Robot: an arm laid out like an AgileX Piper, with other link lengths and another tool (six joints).
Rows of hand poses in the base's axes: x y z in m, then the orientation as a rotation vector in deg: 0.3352, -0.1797, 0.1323, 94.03, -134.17, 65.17; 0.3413, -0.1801, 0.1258, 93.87, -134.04, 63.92; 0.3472, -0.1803, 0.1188, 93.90, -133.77, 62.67; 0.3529, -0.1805, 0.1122, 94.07, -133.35, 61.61; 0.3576, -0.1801, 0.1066, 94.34, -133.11, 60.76; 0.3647, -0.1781, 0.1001, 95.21, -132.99, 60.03; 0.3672, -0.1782, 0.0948, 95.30, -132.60, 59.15; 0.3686, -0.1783, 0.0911, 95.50, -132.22, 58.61; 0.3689, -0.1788, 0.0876, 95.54, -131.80, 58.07
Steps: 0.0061, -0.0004, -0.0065, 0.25, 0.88, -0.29; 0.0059, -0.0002, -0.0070, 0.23, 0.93, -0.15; 0.0057, -0.0002, -0.0066, 0.12, 0.87, -0.01; 0.0047, 0.0004, -0.0056, 0.20, 0.62, 0.08; 0.0071, 0.0020, -0.0065, 0.44, 0.37, 0.50; 0.0025, -0.0001, -0.0053, 0.07, 0.76, -0.03; 0.0014, -0.0001, -0.0037, 0.00, 0.52, 0.10; 0.0003, -0.0005, -0.0035, -0.07, 0.57, 0.00
